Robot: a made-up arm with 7 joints.
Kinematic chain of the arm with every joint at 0, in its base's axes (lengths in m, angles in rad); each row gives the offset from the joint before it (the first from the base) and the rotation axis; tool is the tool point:
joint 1: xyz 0 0 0.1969 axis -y
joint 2: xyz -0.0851 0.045 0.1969 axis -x
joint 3: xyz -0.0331 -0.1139 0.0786 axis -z
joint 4: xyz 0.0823 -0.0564 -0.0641 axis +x
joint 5: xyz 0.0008 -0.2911 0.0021 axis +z
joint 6: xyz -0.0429 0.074 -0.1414 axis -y
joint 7: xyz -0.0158 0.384 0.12 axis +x
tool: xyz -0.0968 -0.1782 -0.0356
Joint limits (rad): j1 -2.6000..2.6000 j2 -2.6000..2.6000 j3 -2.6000..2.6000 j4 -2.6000..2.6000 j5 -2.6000..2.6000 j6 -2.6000..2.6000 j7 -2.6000..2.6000
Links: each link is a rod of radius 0.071 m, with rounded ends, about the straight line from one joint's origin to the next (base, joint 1, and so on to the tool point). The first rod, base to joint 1, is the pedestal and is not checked.
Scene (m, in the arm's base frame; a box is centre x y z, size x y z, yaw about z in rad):
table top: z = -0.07
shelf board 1: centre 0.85 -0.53 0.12 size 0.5 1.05 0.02 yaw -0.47
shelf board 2: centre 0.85 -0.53 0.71 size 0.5 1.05 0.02 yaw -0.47
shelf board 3: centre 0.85 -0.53 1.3 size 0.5 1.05 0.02 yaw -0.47
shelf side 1: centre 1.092 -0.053 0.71 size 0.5 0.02 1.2 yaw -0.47
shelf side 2: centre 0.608 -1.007 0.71 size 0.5 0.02 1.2 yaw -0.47
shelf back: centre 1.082 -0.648 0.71 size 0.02 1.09 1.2 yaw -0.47
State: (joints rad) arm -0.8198 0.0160 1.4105 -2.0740 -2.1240 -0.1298 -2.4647
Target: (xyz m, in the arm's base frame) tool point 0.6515 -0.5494 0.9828
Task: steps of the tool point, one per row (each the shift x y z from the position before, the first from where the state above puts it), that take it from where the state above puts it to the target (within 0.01 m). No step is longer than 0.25 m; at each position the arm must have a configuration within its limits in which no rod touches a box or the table.
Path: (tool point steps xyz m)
1: -0.0948 0.0306 0.0116
2: -0.0942 0.0490 -0.0020
3: -0.0933 0.0638 -0.0096
4: 0.0464 -0.0327 0.1723
5: 0.0282 0.0195 0.2030
6: -0.0023 0.0871 0.2108
7: 0.0880 -0.0515 0.0070
8: 0.0815 -0.0420 0.0000
9: 0.0743 -0.0303 -0.0070

